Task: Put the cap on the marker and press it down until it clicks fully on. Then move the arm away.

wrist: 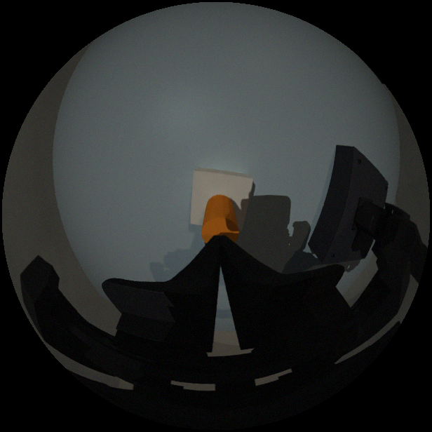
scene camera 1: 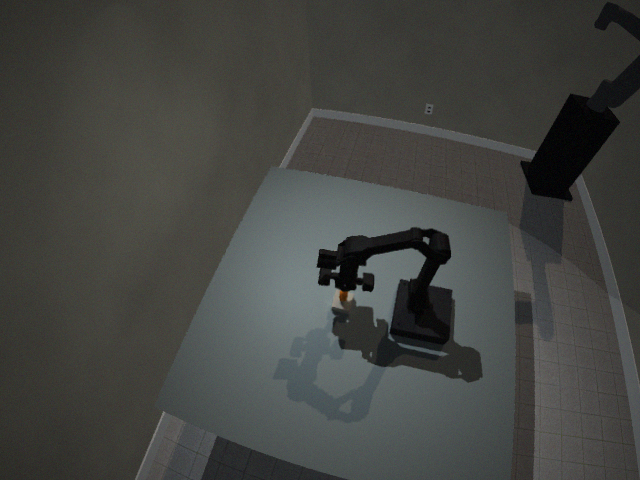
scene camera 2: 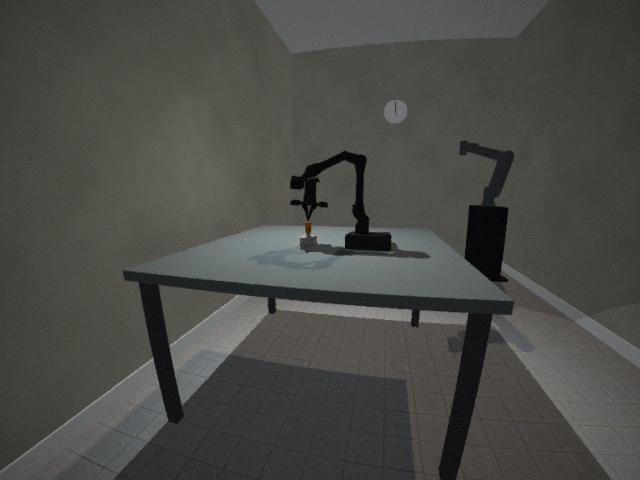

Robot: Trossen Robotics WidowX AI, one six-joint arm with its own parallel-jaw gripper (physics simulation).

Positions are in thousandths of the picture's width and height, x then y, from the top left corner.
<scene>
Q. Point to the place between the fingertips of my gripper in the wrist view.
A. At 506, 557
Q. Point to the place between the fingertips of my gripper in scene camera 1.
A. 537, 605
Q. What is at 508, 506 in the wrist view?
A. An orange cap.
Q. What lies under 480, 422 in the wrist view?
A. A pale square block.
</scene>
